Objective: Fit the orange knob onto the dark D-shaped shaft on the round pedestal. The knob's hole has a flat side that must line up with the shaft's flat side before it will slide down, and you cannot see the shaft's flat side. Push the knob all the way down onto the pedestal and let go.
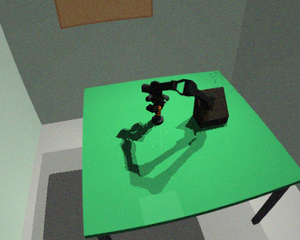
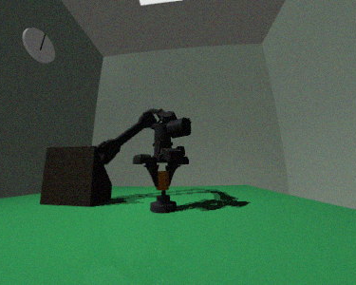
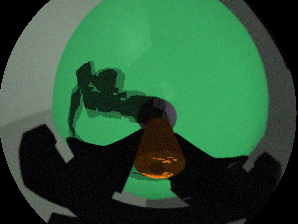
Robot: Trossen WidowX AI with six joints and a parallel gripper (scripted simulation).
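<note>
The orange knob is 20 mm above my gripper tip. From my gripper tip the other things lie so: dark round pedestal: 40 mm below.
</note>
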